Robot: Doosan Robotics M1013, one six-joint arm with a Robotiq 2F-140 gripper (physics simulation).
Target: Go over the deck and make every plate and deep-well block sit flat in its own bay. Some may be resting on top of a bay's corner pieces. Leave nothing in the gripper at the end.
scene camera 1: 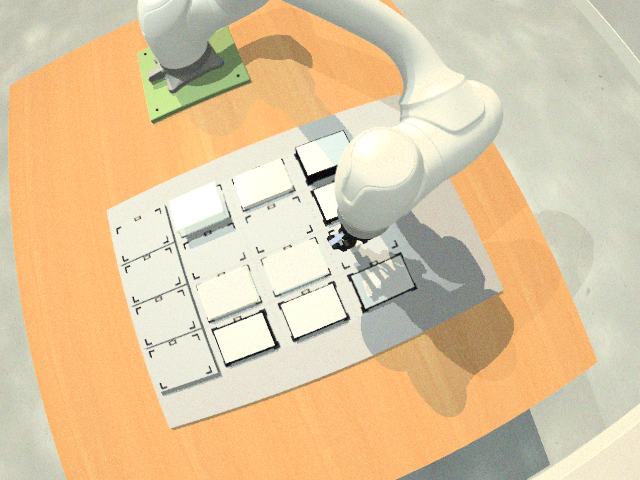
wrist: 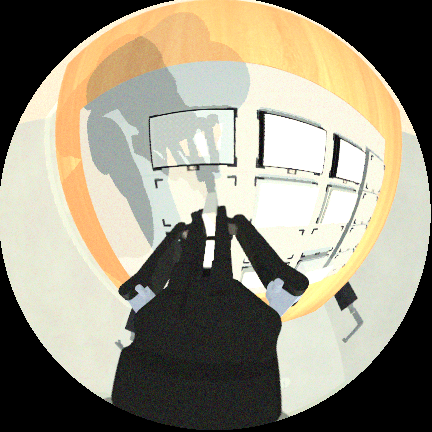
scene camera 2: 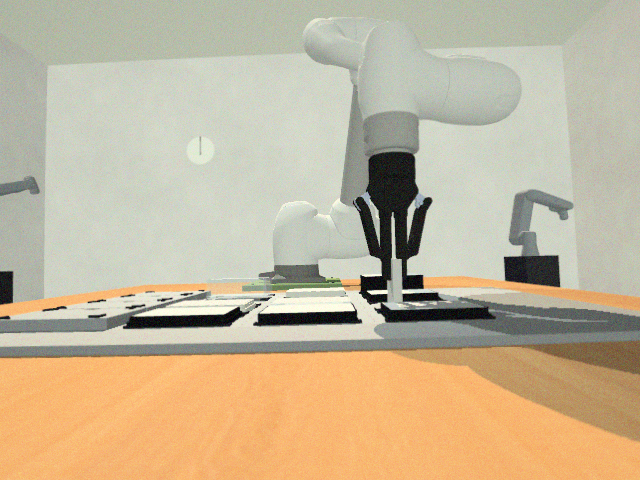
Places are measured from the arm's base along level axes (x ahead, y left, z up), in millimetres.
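Where they show: gripper, between the fingertips: (scene camera 1: 352, 246) (wrist: 213, 200); arm's base, origin of its link: (scene camera 1: 188, 61) (scene camera 2: 296, 280).
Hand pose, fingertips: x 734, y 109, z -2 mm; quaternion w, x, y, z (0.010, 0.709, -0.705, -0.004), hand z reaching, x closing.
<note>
Each offset is from my fingertips to the top centre of the thing. "*": to the spot under its first point. Level surfaces: height alone.
My gripper (scene camera 2: 394, 297) (wrist: 213, 200) is shut and empty, pads together, pointing down low at the bay behind the dark-rimmed front-right plate @(104 mm ahead, 16 mm left, 7 mm up) (scene camera 1: 382, 282) (scene camera 2: 435, 311) (wrist: 192, 137). The arm mostly hides the gripper in scene camera 1. Other dark-rimmed plates @(80 mm ahead, 147 mm right, 7 mm up) (scene camera 1: 313, 311) @(56 mm ahead, 309 mm right, 7 mm up) (scene camera 1: 244, 338) lie along the front, and one @(108 mm back, 47 mm left, 7 mm up) (scene camera 1: 324, 202) is partly behind the arm. Pale plates @(26 mm back, 131 mm right, 7 mm up) (scene camera 1: 294, 266) @(50 mm back, 293 mm right, 7 mm up) (scene camera 1: 227, 292) @(238 mm back, 99 mm right, 7 mm up) (scene camera 1: 263, 184) lie in further bays. A clear, tall block @(259 mm back, 263 mm right, 38 mm up) (scene camera 1: 199, 209) (scene camera 2: 237, 284) stands at the back left; I cannot tell if it rests on corner pieces. A black-sided deep block @(214 mm back, 63 mm left, 35 mm up) (scene camera 1: 317, 160) (scene camera 2: 372, 282) stands at the back right.
The grey deck (scene camera 1: 180, 413) (scene camera 2: 180, 346) lies on the wooden table @(17 mm down) (scene camera 1: 67, 258). Bays with corner marks and no plate show in the raised left column @(* 32 mm ahead, 468 mm right, 8 mm up) (scene camera 1: 180, 361) and in the middle (scene camera 1: 279, 222). The arm's green base plate (scene camera 1: 155, 105) is at the back.
</note>
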